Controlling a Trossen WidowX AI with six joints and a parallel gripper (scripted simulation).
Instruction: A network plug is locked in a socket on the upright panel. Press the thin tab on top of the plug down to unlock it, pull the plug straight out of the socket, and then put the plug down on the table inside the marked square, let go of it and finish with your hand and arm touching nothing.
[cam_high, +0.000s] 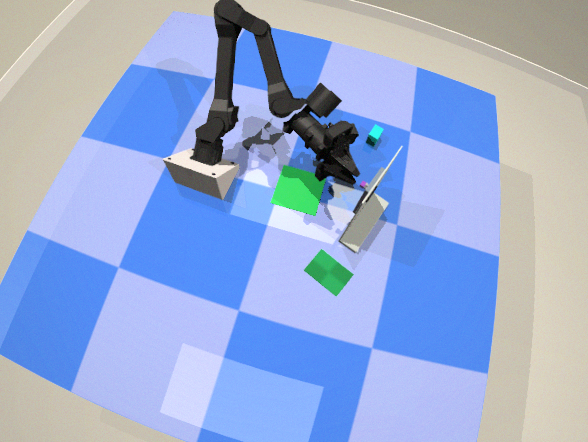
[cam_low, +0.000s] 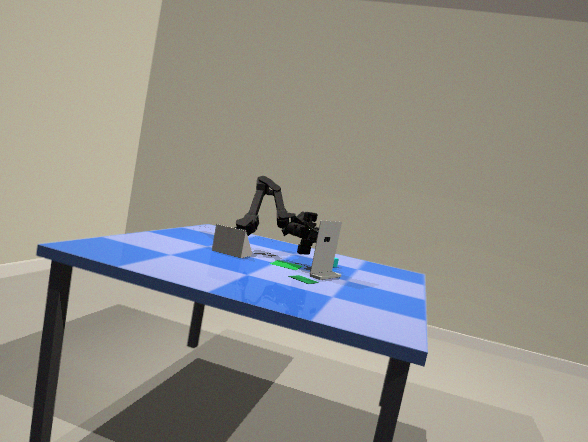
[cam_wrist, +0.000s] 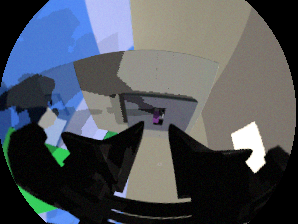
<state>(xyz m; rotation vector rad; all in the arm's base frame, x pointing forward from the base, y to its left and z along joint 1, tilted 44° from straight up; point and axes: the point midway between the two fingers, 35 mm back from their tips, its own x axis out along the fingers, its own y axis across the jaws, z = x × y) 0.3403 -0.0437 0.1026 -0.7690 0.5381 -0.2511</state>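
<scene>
Now: gripper tip 3 cm short of the network plug and 1 cm to the left of it. From my gripper tip the other things lie so: upright panel 5 cm ahead, 2 cm to the right, 5 cm below; then cyan cube 3 cm ahead, 25 cm to the left, 13 cm below; then green square 12 cm behind, 1 cm to the left, 15 cm below.
</scene>
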